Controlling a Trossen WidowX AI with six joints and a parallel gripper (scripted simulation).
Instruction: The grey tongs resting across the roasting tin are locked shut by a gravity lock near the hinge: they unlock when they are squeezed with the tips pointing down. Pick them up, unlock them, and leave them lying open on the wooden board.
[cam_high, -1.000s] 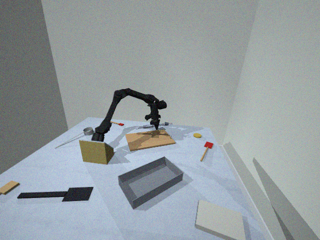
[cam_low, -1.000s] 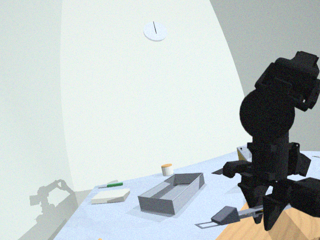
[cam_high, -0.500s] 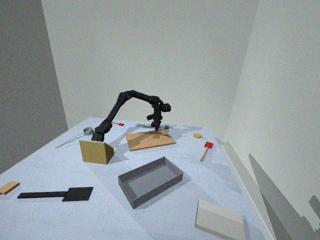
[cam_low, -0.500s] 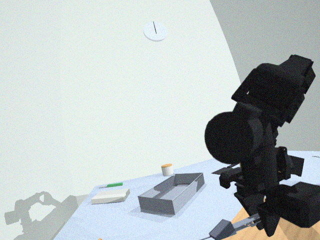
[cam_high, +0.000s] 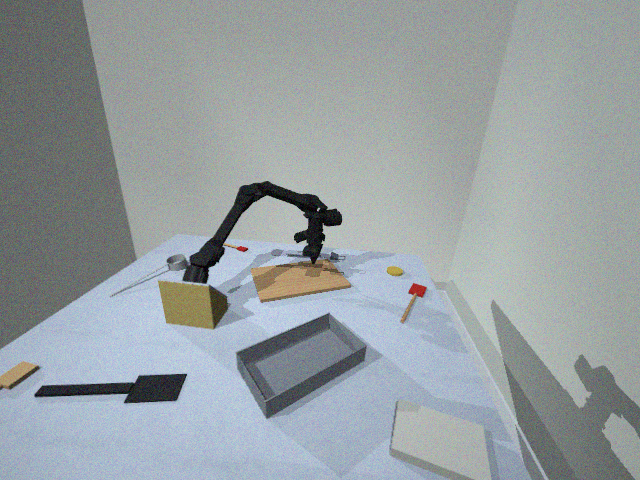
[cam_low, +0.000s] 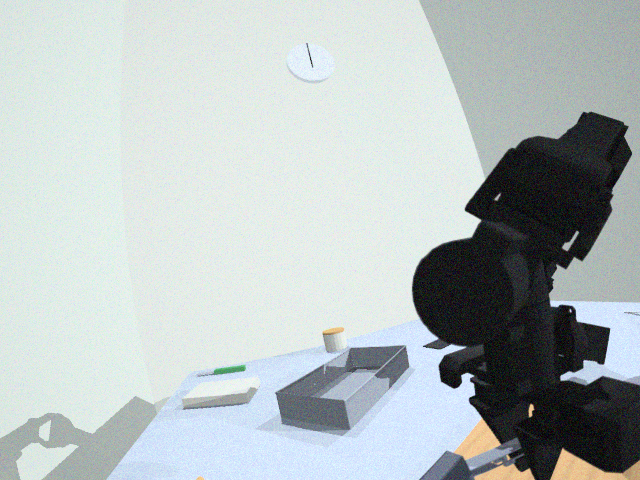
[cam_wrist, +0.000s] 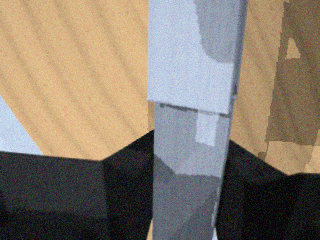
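Now: gripper tip 6 cm above the wooden board, 5 cm past it and 3 cm to the left of it. Also, from my gripper tip: roasting tin (47 cm to the right, 8 cm ahead, 4 cm below); black spatula (65 cm to the right, 32 cm behind, 6 cm below); red spatula (41 cm ahead, 6 cm below, 5 cm to the right).
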